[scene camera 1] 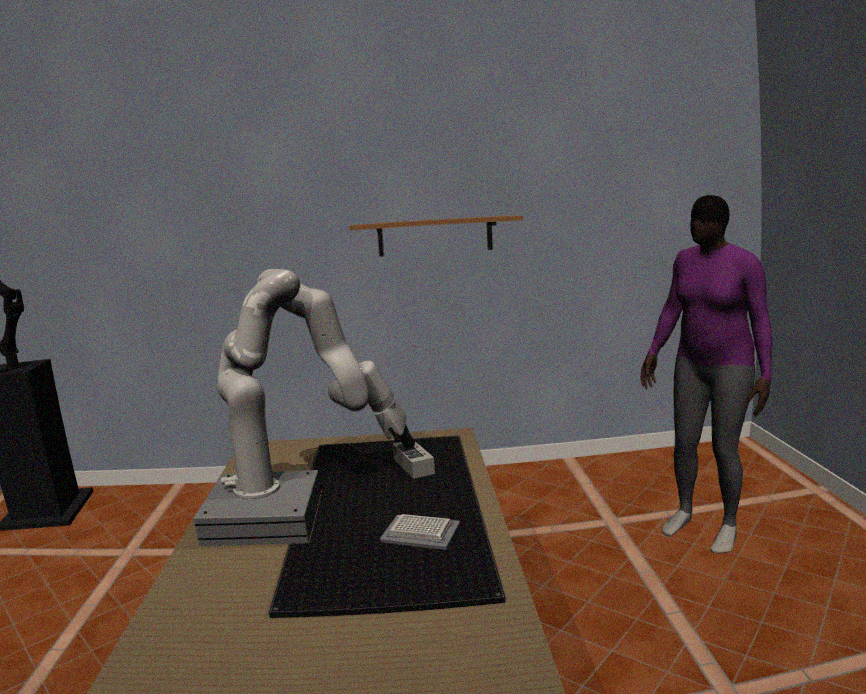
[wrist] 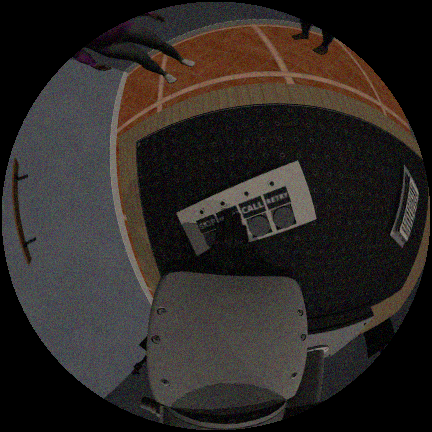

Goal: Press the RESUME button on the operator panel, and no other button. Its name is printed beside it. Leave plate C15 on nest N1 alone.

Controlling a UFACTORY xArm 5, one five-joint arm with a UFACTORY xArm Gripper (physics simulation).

Scene:
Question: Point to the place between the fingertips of my gripper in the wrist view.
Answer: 229, 221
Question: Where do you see a plate C15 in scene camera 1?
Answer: At 409, 526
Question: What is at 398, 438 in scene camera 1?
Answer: My gripper.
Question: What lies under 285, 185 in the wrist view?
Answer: An operator panel.

